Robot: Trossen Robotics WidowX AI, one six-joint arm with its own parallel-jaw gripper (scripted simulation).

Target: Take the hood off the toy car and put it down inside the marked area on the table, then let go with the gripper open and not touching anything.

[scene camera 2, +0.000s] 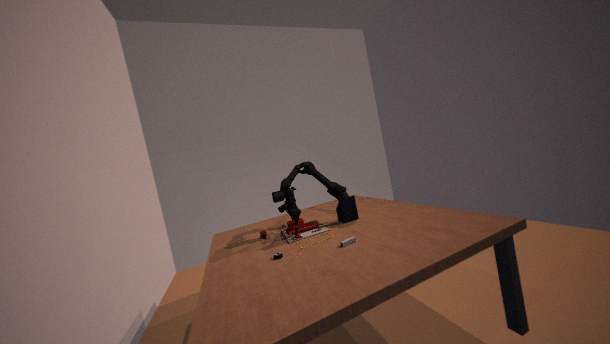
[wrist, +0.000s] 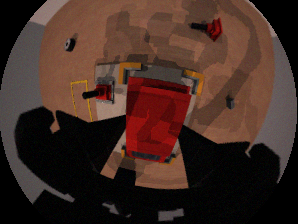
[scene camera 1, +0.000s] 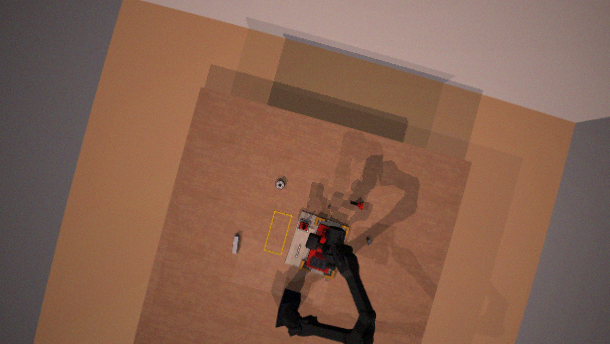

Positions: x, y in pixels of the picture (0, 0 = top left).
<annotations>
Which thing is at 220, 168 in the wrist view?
My gripper.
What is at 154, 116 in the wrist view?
A red hood.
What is my gripper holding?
A red hood.
</annotations>
